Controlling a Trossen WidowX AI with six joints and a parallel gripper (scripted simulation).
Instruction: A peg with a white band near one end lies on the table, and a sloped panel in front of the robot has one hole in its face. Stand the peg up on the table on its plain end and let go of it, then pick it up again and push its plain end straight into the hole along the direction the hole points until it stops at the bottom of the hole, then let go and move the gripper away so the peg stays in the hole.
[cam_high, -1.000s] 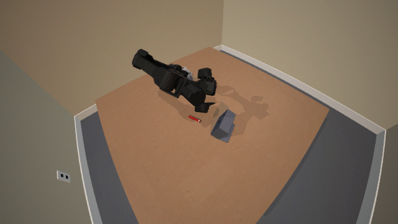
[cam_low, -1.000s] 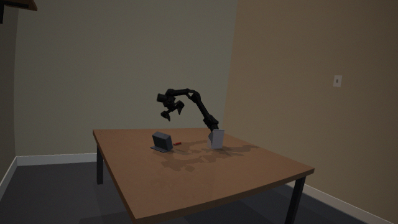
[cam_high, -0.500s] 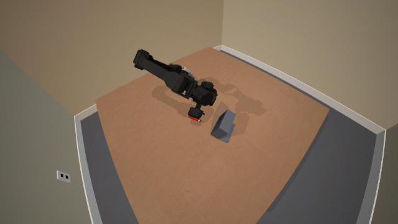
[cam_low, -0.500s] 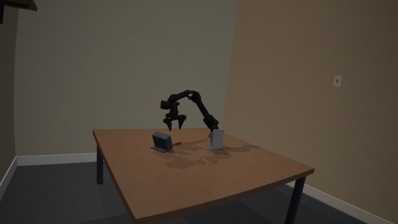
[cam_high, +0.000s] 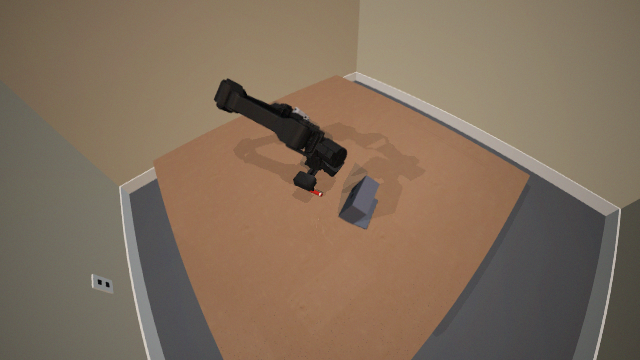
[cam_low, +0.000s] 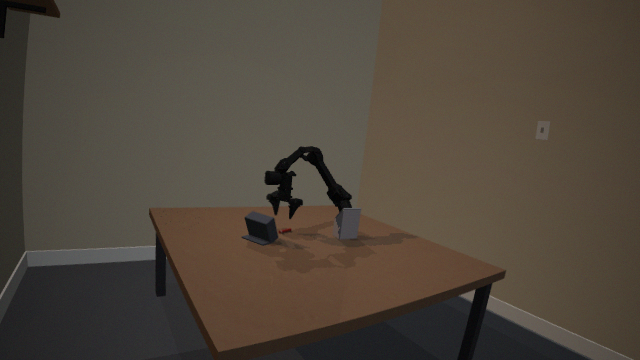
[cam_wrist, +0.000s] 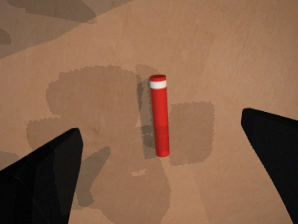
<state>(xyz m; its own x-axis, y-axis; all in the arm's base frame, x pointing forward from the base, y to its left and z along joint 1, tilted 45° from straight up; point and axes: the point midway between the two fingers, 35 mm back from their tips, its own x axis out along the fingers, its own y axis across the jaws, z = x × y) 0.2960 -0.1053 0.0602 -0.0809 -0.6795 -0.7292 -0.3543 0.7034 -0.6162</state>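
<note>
The red peg is 1 cm behind my gripper tip, 1 cm to the right of it and 8 cm below it. The rest, counted from my gripper tip: flat foot 16 cm ahead, 7 cm to the left, 8 cm below; then grey sloped panel 14 cm ahead, 6 cm to the left, 3 cm below.
</note>
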